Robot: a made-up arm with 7 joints. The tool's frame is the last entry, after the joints. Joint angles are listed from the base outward.
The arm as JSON. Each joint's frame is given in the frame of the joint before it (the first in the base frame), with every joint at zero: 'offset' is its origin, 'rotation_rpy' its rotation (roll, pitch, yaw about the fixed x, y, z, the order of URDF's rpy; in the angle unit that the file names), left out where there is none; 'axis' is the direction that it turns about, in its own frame. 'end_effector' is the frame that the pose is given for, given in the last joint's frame.
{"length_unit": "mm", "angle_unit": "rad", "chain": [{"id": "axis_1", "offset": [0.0, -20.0, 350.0], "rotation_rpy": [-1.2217, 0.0, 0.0], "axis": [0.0, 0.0, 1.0]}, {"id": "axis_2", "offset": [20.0, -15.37, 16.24], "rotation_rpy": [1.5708, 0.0, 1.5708], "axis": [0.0, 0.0, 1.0]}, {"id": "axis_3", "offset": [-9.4, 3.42, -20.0], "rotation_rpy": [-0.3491, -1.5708, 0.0], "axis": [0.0, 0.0, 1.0]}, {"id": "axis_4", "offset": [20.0, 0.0, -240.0], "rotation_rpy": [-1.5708, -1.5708, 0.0], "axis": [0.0, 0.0, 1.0]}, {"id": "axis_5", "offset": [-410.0, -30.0, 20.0], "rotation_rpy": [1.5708, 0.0, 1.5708], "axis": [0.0, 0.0, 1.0]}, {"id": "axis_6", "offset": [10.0, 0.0, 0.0], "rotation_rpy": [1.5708, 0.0, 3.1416], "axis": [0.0, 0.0, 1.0]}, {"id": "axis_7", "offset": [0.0, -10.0, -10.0], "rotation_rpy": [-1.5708, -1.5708, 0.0], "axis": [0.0, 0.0, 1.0]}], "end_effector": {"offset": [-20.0, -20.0, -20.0], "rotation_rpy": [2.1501, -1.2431, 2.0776]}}
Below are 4 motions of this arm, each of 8 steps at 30 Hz.
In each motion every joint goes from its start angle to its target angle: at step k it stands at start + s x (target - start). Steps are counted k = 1, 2, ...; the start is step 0. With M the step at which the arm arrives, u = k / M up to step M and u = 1 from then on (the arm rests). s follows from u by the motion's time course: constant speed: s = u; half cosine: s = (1 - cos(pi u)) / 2; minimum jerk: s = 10 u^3 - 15 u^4 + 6 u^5.
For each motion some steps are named. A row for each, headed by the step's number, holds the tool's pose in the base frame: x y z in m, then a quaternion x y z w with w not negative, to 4 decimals.
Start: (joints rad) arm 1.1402 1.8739 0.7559 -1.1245 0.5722 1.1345 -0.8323
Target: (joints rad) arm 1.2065 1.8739 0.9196 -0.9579 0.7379 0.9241 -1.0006
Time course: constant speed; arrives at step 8
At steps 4, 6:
4: 0.3406 0.4893 0.3808 -0.0396 -0.2132 -0.7426 0.6336
6: 0.3352 0.4982 0.3963 -0.0361 -0.2291 -0.7501 0.6194

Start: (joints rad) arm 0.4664 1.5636 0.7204 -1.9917 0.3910 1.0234 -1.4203
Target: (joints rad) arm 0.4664 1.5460 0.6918 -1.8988 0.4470 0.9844 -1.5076
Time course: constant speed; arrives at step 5
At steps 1, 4, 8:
1: 0.3889 0.1565 0.4660 -0.1236 -0.0511 -0.9685 0.2100
4: 0.3916 0.1819 0.4603 -0.1467 -0.0552 -0.9625 0.2212
8: 0.3923 0.1903 0.4582 -0.1542 -0.0567 -0.9605 0.2247

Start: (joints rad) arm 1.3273 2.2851 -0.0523 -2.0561 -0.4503 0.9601 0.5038
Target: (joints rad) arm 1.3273 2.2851 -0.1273 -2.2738 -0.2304 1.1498 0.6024
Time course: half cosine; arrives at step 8
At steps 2, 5, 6, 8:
2: 0.1111 0.1797 -0.0175 -0.3379 -0.2334 -0.8893 0.2014
5: 0.0772 0.1378 -0.0129 -0.3204 -0.2812 -0.8632 0.2703
6: 0.0675 0.1254 -0.0102 -0.3155 -0.2927 -0.8542 0.2917
8: 0.0589 0.1143 -0.0073 -0.3113 -0.3019 -0.8456 0.3113

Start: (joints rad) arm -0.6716 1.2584 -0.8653 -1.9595 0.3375 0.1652 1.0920
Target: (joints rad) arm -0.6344 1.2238 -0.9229 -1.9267 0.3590 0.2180 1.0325
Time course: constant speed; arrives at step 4
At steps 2, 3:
2: 0.4020 -0.1298 0.2659 0.2349 0.9498 0.2018 0.0442
3: 0.4017 -0.1295 0.2550 0.2329 0.9498 0.2069 0.0302

